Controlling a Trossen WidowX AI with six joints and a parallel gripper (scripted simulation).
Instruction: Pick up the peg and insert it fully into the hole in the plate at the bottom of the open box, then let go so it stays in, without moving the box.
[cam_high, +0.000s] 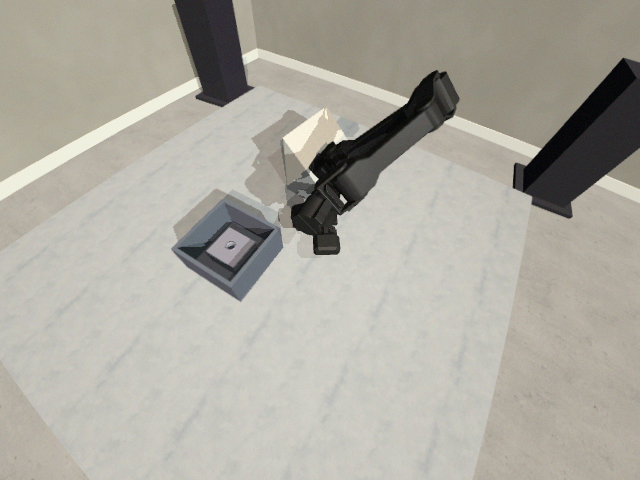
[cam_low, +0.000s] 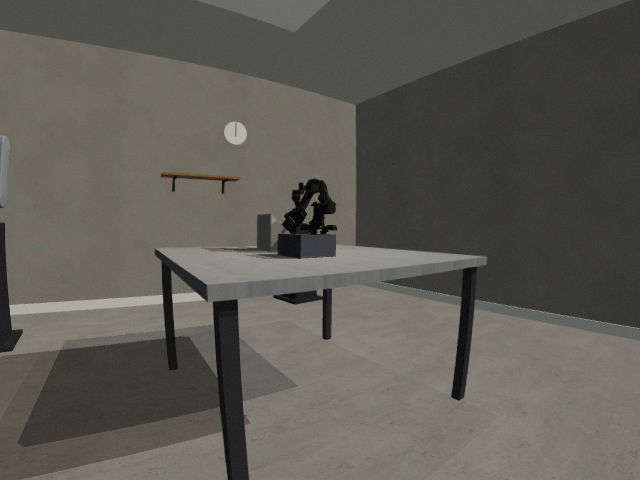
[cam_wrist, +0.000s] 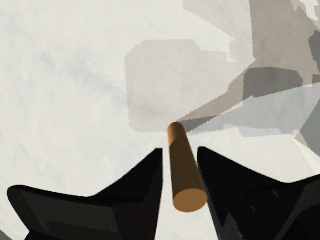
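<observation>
My gripper is now 150 mm short of the plate, 200 mm to the left of it and 30 mm above it. From my hand the other things lie so: orange peg (40 mm below); box (150 mm ahead, 200 mm to the right, 50 mm below).
</observation>
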